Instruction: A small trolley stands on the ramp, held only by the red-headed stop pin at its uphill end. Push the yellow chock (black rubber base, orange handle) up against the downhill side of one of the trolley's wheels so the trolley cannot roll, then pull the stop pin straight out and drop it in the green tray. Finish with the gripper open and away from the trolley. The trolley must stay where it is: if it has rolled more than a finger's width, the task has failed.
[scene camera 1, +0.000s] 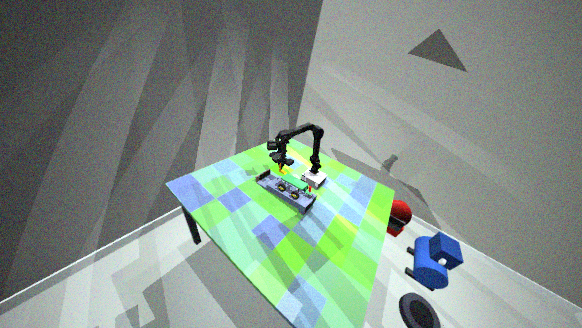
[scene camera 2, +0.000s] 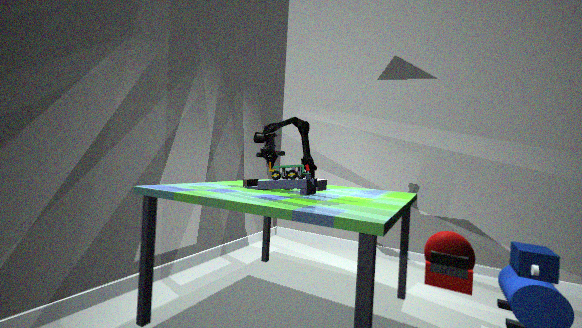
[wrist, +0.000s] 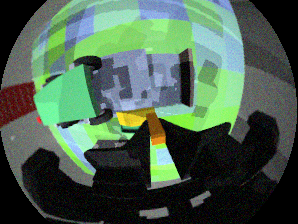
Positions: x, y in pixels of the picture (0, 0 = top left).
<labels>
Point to a yellow chock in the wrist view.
157, 133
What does the gripper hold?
A yellow chock.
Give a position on a raised lip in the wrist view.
At 186, 58
</labels>
